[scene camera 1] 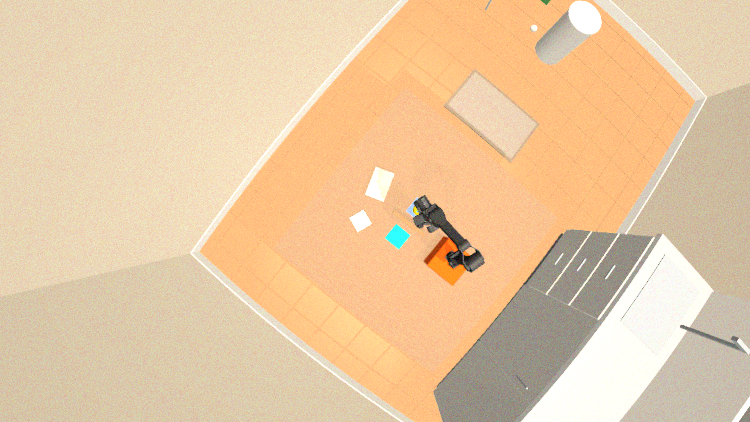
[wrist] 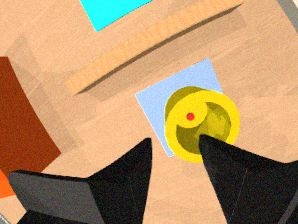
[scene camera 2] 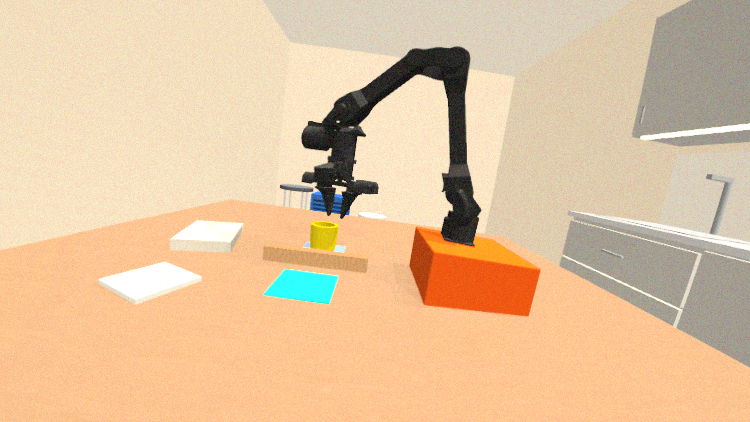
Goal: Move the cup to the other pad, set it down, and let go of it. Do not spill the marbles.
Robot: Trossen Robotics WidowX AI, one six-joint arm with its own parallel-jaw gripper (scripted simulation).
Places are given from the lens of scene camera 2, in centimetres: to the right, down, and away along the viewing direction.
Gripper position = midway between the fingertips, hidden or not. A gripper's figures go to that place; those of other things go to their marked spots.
gripper (scene camera 2: 335, 217): -10, 2, 65
yellow cup (scene camera 2: 323, 235): -12, 6, 64
cyan pad (scene camera 2: 291, 284): -15, 13, 46
wooden bar (scene camera 2: 293, 255): -18, 10, 56
The marked spots on the yellow cup and the cyan pad are 19 cm apart.
